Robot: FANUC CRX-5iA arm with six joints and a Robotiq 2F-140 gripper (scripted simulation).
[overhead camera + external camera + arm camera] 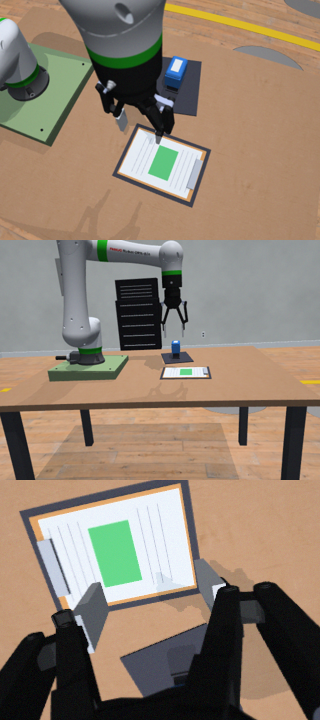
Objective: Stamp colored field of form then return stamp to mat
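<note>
Now: the stamp 30 mm ahead of my hand, 280 mm to the left of it and 160 mm below it. Also, from my hand: form 60 mm ahead, 10 mm to the right, 210 mm below; then dark mat 30 mm ahead, 280 mm to the left, 210 mm below.
</note>
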